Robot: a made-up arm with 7 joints. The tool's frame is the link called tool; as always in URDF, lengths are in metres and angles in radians. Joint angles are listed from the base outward. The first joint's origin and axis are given. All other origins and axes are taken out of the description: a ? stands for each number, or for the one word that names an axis. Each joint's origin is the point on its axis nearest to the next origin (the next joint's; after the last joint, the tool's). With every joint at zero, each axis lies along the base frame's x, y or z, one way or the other. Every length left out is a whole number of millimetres.
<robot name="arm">
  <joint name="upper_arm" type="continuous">
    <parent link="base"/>
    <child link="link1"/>
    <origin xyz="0 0 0.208" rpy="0 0 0"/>
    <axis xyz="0 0 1"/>
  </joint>
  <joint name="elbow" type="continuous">
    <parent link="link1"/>
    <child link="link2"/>
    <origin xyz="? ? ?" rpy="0 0 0"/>
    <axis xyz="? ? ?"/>
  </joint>
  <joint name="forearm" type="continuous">
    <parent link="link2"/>
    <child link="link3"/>
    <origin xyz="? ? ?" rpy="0 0 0"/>
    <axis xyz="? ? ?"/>
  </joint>
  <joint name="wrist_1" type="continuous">
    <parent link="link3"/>
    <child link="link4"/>
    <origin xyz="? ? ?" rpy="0 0 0"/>
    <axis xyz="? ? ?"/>
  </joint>
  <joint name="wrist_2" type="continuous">
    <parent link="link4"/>
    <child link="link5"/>
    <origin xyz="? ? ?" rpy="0 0 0"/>
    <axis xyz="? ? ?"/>
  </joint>
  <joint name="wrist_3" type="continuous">
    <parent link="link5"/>
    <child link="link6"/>
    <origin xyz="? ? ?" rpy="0 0 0"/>
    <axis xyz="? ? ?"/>
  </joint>
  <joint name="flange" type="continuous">
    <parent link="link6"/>
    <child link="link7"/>
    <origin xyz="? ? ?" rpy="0 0 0"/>
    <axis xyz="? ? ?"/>
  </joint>
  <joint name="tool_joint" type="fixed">
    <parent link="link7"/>
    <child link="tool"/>
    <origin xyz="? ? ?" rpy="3.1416 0 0"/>
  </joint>
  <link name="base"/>
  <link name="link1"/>
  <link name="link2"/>
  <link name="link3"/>
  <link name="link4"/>
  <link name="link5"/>
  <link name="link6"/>
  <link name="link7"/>
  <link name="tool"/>
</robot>
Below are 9 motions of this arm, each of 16 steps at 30 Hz.
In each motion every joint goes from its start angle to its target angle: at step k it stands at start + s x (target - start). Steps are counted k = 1, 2, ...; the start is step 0. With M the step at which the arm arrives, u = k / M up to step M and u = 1 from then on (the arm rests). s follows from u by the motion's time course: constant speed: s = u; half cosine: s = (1 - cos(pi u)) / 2; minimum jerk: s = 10 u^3 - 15 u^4 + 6 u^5.
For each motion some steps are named. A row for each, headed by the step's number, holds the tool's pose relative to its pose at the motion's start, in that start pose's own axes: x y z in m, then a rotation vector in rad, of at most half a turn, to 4 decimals.
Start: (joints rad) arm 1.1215 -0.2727 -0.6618 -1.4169 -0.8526 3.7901 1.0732
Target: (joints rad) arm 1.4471 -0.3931 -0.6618 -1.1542 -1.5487 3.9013 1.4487
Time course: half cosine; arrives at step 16
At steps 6, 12, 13, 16:
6: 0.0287 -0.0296 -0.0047 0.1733 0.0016 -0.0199
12: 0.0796 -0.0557 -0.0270 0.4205 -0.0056 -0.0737
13: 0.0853 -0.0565 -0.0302 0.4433 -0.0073 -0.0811
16: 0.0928 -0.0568 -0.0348 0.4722 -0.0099 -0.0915

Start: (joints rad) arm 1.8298 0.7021 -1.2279 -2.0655 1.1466 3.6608 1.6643
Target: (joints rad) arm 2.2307 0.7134 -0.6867 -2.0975 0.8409 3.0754 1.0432
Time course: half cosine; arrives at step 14
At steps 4, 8, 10, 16:
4: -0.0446 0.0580 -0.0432 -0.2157 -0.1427 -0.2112
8: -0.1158 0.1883 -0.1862 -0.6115 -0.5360 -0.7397
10: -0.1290 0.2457 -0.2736 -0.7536 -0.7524 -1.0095
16: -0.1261 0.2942 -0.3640 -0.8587 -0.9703 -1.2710

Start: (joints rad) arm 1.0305 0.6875 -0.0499 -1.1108 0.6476 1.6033 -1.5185
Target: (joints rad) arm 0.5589 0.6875 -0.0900 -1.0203 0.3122 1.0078 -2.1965
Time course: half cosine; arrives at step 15
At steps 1, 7, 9, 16:
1: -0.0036 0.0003 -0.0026 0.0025 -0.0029 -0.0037
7: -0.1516 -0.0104 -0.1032 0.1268 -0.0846 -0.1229
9: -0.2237 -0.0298 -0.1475 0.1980 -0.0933 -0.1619
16: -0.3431 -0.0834 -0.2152 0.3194 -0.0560 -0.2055

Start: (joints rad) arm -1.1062 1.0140 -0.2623 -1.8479 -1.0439 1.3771 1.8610
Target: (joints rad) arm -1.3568 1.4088 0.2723 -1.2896 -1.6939 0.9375 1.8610
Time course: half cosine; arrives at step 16
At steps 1, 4, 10, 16:
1: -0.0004 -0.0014 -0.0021 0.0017 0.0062 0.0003
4: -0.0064 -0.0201 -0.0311 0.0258 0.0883 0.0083
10: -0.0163 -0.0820 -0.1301 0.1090 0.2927 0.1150
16: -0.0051 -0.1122 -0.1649 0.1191 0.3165 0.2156

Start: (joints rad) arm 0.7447 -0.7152 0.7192 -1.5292 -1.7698 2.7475 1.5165
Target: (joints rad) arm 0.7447 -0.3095 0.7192 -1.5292 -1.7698 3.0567 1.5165
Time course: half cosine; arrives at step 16
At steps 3, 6, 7, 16:
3: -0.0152 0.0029 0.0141 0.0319 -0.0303 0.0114
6: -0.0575 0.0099 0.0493 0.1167 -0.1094 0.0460
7: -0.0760 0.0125 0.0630 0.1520 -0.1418 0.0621
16: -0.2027 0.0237 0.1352 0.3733 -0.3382 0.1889

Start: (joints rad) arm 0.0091 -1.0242 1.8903 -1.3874 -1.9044 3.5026 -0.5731
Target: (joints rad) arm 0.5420 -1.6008 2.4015 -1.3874 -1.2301 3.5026 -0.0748
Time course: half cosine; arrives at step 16
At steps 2, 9, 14, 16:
2: 0.0154 0.0277 0.0018 -0.0328 0.0141 0.0168
9: 0.3224 0.3468 -0.0522 -0.3534 0.3570 0.2632
14: 0.5678 0.4363 -0.1314 -0.3617 0.6402 0.4133
16: 0.5937 0.4397 -0.1400 -0.3529 0.6684 0.4285

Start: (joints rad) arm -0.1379 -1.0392 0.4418 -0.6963 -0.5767 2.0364 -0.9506
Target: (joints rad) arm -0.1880 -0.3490 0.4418 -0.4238 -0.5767 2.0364 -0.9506
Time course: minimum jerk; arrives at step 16
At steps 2, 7, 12, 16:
2: 0.0001 -0.0008 0.0089 0.0069 -0.0022 0.0007
7: -0.0081 -0.0392 0.2114 0.1622 -0.0583 0.0185
12: -0.0519 -0.1570 0.4728 0.3714 -0.1569 0.0456
16: -0.0655 -0.1891 0.5206 0.4125 -0.1796 0.0511

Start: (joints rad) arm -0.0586 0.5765 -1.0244 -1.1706 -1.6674 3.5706 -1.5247
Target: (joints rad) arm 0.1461 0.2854 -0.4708 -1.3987 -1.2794 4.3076 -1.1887
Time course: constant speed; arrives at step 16
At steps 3, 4, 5, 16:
3: -0.0265 0.0357 -0.0304 -0.2578 -0.0644 0.1932
4: -0.0351 0.0468 -0.0417 -0.3463 -0.0844 0.2538
5: -0.0436 0.0573 -0.0534 -0.4359 -0.1035 0.3125
16: -0.1173 0.1469 -0.2029 -1.4946 -0.2379 0.8048

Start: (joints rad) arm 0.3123 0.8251 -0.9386 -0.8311 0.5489 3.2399 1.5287
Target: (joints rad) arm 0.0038 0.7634 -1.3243 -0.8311 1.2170 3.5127 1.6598
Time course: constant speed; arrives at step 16
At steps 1, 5, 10, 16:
1: 0.0244 -0.0036 0.0011 0.0268 0.0381 0.0294
5: 0.1192 -0.0192 -0.0029 0.1484 0.1871 0.1386
10: 0.2293 -0.0404 -0.0257 0.3309 0.3618 0.2544
16: 0.3444 -0.0679 -0.0740 0.5897 0.5461 0.3611

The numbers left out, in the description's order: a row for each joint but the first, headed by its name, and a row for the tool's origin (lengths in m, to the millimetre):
elbow: xyz 0 0 0, axis 0 1 0
forearm: xyz 0 0 0.463, axis 0 0 1
wrist_1: xyz 0.051 0 0, axis 0 -1 0
wrist_2: xyz -0.098 0 0.455, axis 0 0 1
wrist_3: xyz 0 0 0, axis 0 -1 0
flange: xyz 0.094 0 0, axis 0 0 -1
tool: xyz 0 0 0

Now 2 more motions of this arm.
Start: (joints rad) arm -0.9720 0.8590 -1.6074 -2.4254 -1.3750 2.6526 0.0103
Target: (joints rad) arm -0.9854 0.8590 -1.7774 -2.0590 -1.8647 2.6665 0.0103
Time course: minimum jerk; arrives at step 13
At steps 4, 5, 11, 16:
4: -0.0097 0.0282 -0.0010 -0.0860 -0.0082 -0.0248
5: -0.0175 0.0470 -0.0020 -0.1444 -0.0177 -0.0427
11: -0.0789 0.1492 -0.0124 -0.4712 -0.1339 -0.1625
16: -0.0820 0.1532 -0.0131 -0.4842 -0.1410 -0.1682

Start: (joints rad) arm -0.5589 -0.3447 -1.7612 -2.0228 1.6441 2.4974 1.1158
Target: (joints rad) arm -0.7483 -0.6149 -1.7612 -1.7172 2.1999 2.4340 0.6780
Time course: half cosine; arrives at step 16
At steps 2, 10, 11, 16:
2: -0.0017 -0.0059 -0.0050 0.0117 -0.0276 0.0028
10: -0.0225 -0.1014 -0.1068 0.2702 -0.4915 0.0351
11: -0.0242 -0.1131 -0.1226 0.3122 -0.5505 0.0378
16: -0.0272 -0.1420 -0.1657 0.4282 -0.6987 0.0445

